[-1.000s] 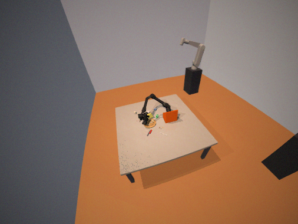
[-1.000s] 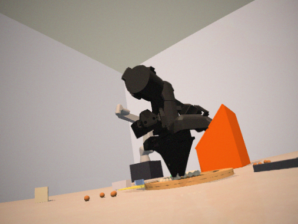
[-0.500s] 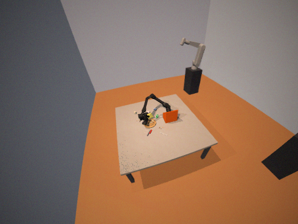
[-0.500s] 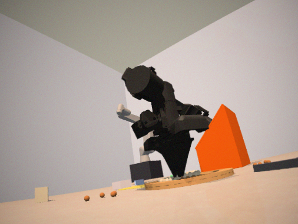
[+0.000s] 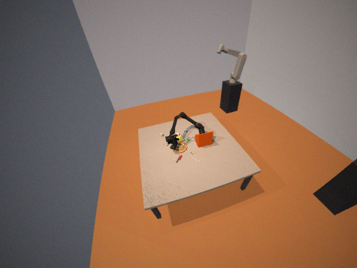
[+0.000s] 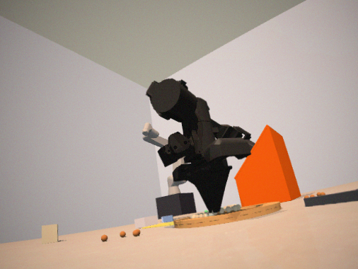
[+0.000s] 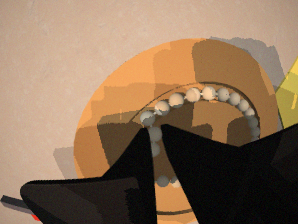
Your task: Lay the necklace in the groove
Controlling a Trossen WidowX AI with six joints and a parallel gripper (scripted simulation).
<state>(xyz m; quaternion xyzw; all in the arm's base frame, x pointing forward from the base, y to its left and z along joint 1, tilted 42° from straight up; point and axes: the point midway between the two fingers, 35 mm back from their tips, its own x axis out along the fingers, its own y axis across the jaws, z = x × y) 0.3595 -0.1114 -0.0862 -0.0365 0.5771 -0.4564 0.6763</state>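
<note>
Right now my gripper tip is 5 cm past the round wooden bead board and 1 cm above it. From my gripper tip the other things lie so: tan cube: 11 cm ahead, 33 cm to the right; then yellow flat piece: 11 cm behind, 17 cm to the right, 1 cm below; then red-handled tool: 18 cm to the left, 1 cm below.
</note>
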